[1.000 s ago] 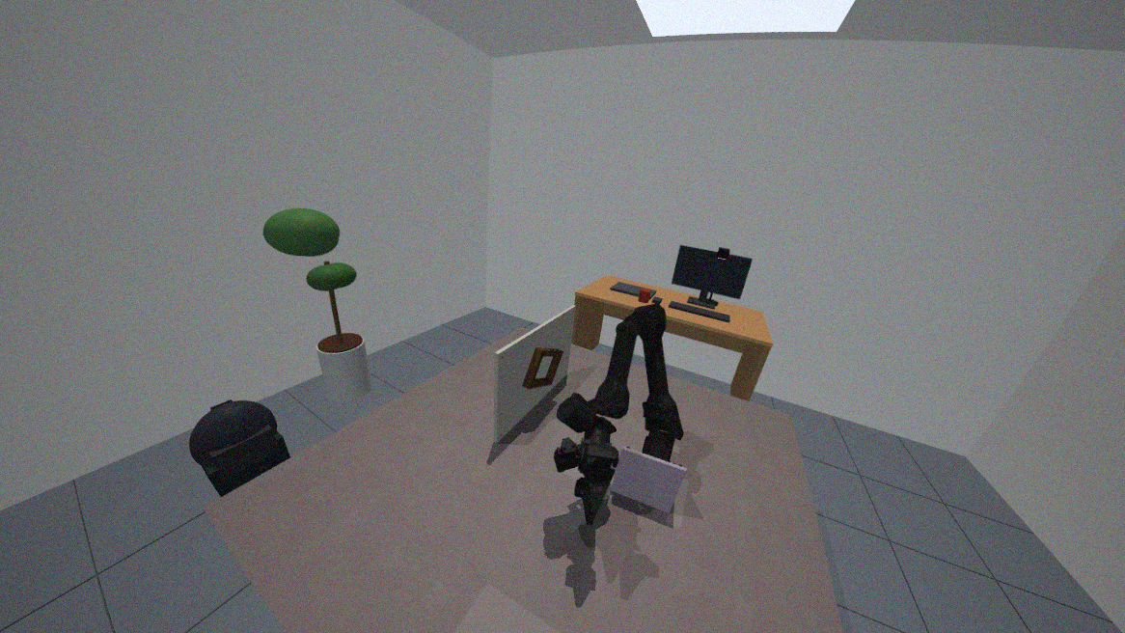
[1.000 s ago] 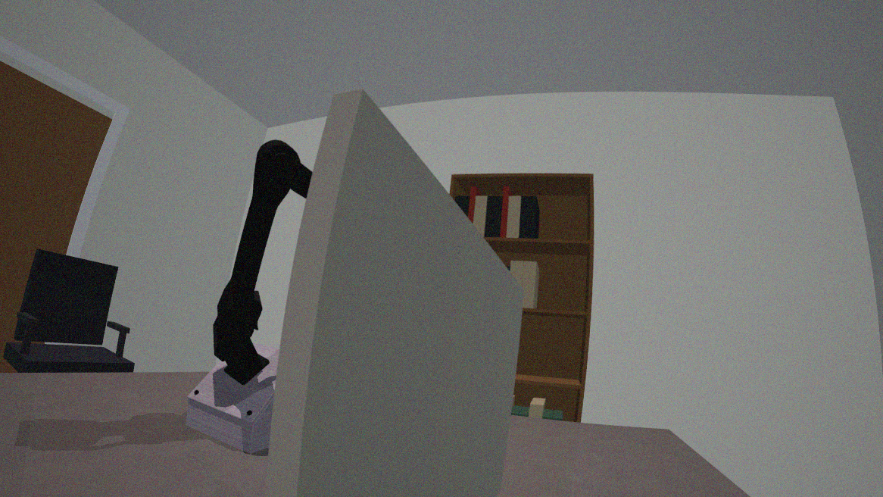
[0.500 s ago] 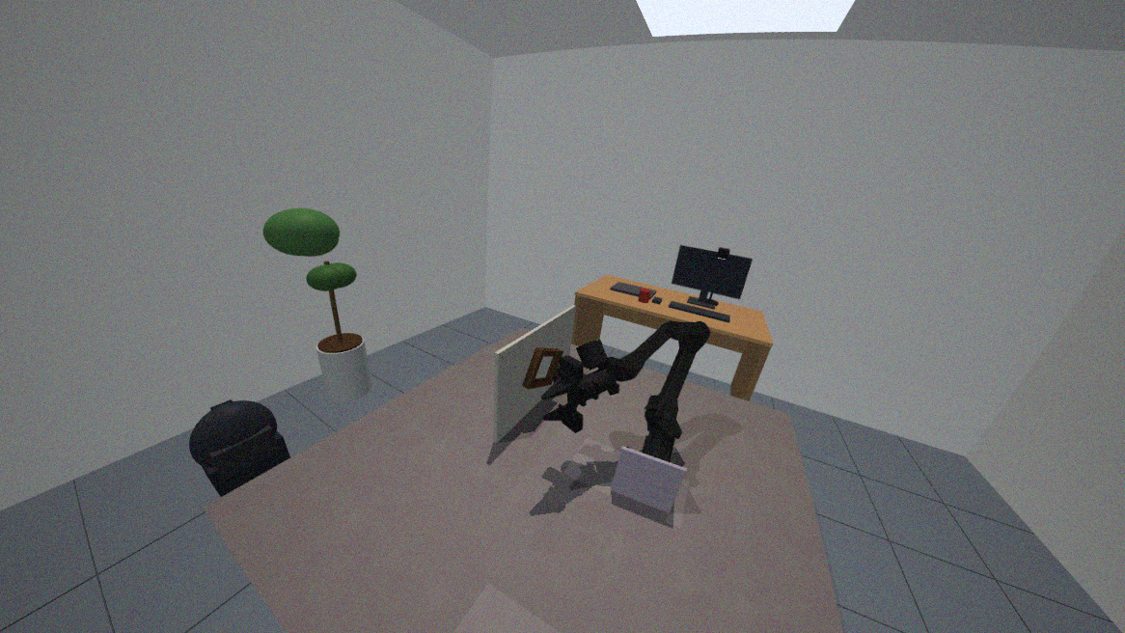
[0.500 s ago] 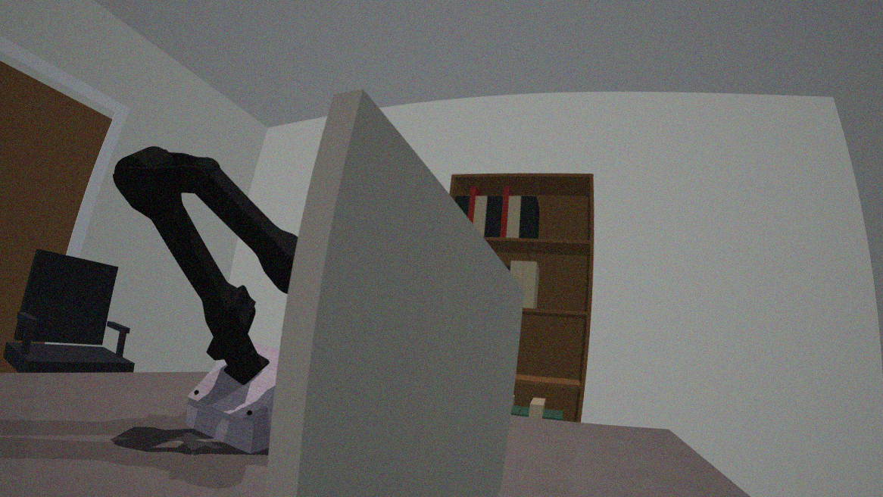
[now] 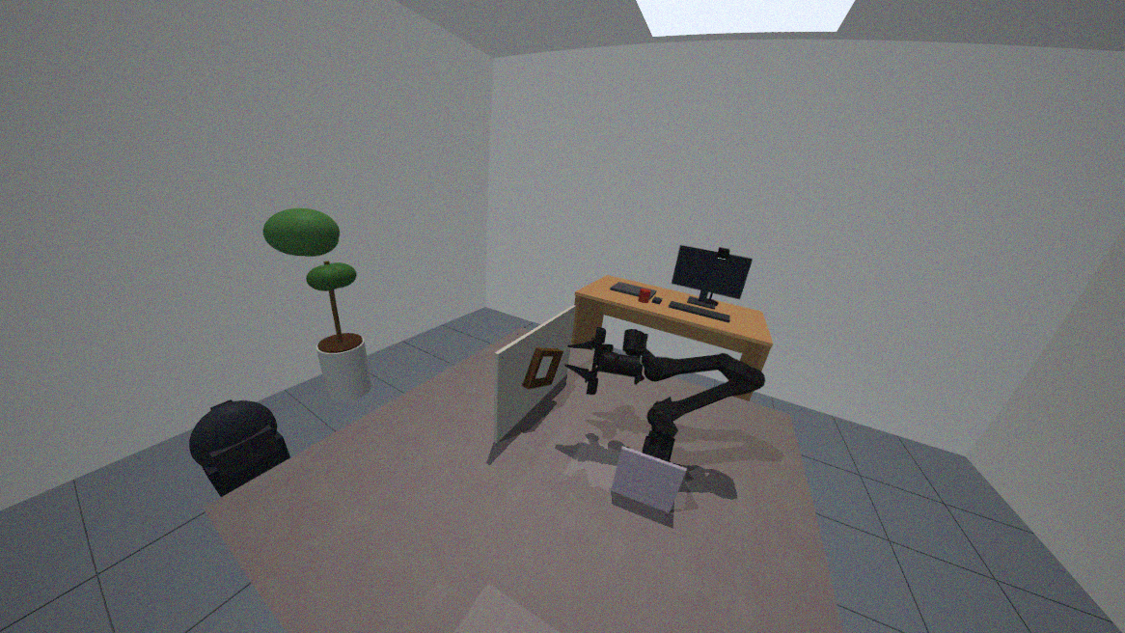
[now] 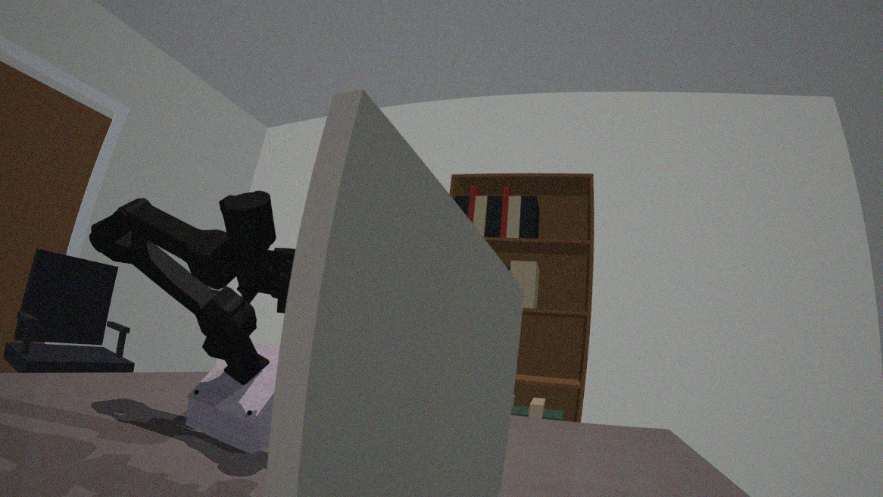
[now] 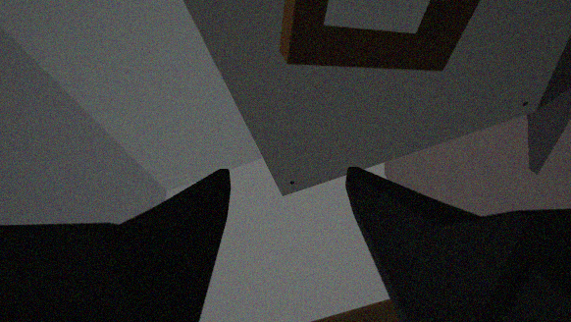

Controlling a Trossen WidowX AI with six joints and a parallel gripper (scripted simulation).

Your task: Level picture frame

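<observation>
Right now the brown wooden picture frame is 12 cm ahead of my gripper tip, 11 cm below it and 5 cm to the right of it. The rest, counted from my gripper tip: wall panel (13 cm ahead, 12 cm below, 7 cm to the right).
</observation>
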